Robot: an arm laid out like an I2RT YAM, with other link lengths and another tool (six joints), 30 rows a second.
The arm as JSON. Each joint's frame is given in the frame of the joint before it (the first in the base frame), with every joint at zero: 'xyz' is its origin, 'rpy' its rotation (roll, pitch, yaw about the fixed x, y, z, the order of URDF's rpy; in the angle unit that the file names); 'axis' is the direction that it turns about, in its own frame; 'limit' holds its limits. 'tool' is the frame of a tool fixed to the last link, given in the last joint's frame.
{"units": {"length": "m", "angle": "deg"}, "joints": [
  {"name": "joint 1", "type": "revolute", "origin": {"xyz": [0.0, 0.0, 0.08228], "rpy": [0.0, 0.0, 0.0]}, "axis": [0.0, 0.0, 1.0], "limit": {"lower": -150.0, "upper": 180.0}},
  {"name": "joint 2", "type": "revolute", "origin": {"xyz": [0.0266, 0.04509, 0.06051], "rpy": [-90.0, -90.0, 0.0]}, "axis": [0.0, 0.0, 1.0], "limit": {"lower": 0.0, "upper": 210.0}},
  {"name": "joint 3", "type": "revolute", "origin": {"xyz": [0.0, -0.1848, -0.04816], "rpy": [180.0, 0.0, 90.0]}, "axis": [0.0, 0.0, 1.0], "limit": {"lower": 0.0, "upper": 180.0}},
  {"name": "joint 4", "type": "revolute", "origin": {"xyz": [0.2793, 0.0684, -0.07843], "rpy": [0.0, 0.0, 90.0]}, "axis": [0.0, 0.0, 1.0], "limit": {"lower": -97.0, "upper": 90.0}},
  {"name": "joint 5", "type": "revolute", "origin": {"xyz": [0.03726, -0.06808, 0.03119], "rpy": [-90.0, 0.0, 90.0]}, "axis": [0.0, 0.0, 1.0], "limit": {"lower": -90.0, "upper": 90.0}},
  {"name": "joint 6", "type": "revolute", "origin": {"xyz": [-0.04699, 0.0, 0.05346], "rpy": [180.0, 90.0, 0.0]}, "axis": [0.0, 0.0, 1.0], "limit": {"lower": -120.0, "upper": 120.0}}
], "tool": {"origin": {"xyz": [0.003, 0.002, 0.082], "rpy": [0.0, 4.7, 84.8]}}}
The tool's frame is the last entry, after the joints.
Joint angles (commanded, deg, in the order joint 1, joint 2, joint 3, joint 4, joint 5, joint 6), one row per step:
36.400 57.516 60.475 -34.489 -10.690 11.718
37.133 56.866 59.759 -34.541 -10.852 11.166
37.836 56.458 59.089 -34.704 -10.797 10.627
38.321 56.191 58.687 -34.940 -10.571 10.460
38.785 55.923 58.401 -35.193 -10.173 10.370
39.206 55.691 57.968 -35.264 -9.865 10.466
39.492 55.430 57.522 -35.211 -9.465 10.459
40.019 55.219 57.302 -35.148 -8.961 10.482
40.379 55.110 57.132 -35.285 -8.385 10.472
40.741 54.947 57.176 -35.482 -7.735 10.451
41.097 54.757 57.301 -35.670 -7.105 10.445
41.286 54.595 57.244 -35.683 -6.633 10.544
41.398 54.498 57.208 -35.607 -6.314 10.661
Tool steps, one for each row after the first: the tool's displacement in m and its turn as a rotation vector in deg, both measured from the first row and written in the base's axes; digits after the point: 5 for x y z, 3 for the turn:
-0.00523 0.00234 -0.00173 -0.311 -0.214 1.155
-0.00972 0.00433 -0.00487 -0.886 -0.245 2.092
-0.01267 0.00524 -0.00706 -1.298 -0.133 2.475
-0.01521 0.00578 -0.00845 -1.682 -0.107 2.652
-0.01741 0.00648 -0.01065 -1.927 0.066 2.766
-0.01868 0.00658 -0.01245 -2.184 0.032 2.719
-0.02072 0.00766 -0.01282 -2.354 -0.168 2.808
-0.02198 0.00783 -0.01395 -2.729 -0.215 2.690
-0.02319 0.00782 -0.01332 -3.011 -0.457 2.515
-0.02439 0.00782 -0.01189 -3.199 -0.775 2.339
-0.02483 0.00758 -0.01150 -3.284 -0.941 2.075
-0.02489 0.00748 -0.01105 -3.264 -1.079 1.852

